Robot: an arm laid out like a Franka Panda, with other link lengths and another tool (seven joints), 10 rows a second.
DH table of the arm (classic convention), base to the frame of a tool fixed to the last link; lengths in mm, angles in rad. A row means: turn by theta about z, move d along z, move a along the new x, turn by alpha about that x. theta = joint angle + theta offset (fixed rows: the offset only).
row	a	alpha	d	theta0
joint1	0	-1.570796	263.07	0
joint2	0	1.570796	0	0
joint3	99	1.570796	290.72	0
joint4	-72.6	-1.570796	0	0
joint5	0	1.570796	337.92	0
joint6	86.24	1.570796	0	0
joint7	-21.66	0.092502	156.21	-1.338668
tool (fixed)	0	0	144.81	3.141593
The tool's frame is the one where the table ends.
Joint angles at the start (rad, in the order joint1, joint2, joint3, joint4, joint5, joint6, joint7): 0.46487 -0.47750 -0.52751 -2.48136 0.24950 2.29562 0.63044
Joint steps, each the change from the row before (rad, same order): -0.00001 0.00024 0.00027 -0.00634 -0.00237 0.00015 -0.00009; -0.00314 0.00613 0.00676 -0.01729 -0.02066 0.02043 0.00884; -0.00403 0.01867 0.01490 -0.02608 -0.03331 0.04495 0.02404; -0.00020 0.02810 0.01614 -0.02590 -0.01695 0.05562 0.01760; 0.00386 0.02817 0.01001 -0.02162 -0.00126 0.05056 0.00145
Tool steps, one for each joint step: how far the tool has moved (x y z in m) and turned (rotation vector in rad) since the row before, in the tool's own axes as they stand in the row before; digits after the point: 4 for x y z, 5 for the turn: 0.0030 0.0007 0.0024 -0.00175 0.00671 -0.00007; 0.0060 -0.0035 0.0065 0.01770 0.01614 -0.00283; 0.0070 -0.0066 0.0122 0.03590 0.02333 0.00004; 0.0041 -0.0046 0.0154 0.03072 0.01626 -0.00063; 0.0028 -0.0025 0.0144 0.01892 0.00950 -0.00534
